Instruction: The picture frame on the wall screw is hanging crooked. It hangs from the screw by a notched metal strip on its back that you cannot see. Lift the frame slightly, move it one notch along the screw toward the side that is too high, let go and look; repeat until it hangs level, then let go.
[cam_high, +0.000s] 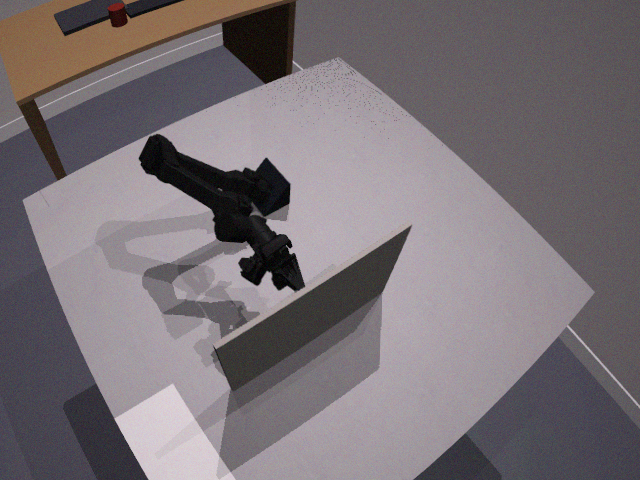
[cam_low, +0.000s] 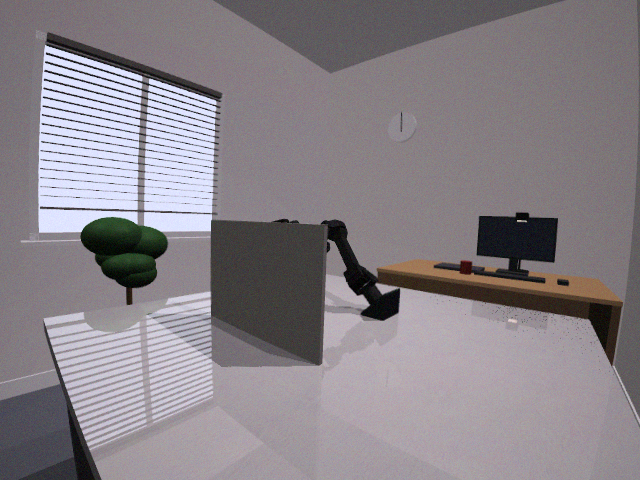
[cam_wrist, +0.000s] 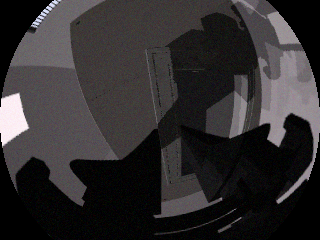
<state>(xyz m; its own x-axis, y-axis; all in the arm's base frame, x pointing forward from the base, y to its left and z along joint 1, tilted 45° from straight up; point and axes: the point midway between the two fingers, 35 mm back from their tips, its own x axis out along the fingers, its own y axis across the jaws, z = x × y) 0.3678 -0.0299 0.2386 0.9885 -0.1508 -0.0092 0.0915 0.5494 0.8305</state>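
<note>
Now: gripper tip 5 cm above the picture frame, 1 cm to the right of it and 1 cm short of it. Also, from my gripper tip: beige wall panel 7 cm below, 2 cm ahead, 1 cm to the left.
</note>
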